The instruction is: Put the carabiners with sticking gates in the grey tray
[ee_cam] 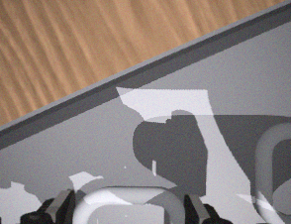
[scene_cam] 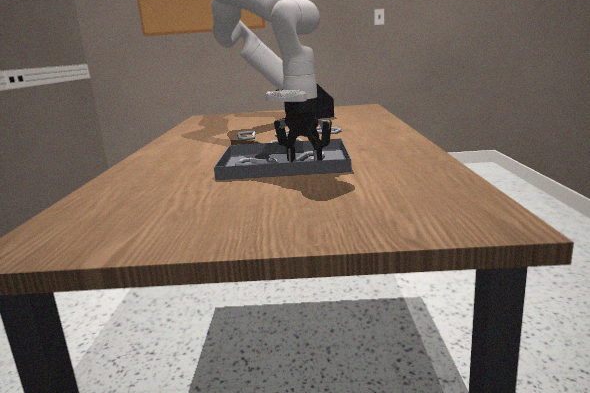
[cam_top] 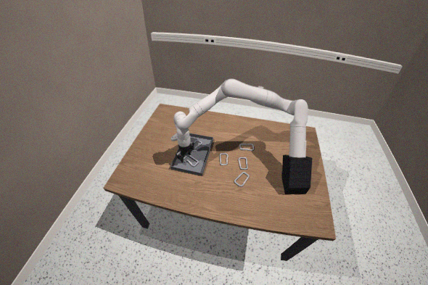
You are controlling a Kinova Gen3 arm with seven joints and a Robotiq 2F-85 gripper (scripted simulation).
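Now: hand 5 cm to the left of the grey tray, 3 cm past it and 1 cm above it. Round my hand: carabiner gate 40 cm behind, 5 cm to the left, 1 cm below.
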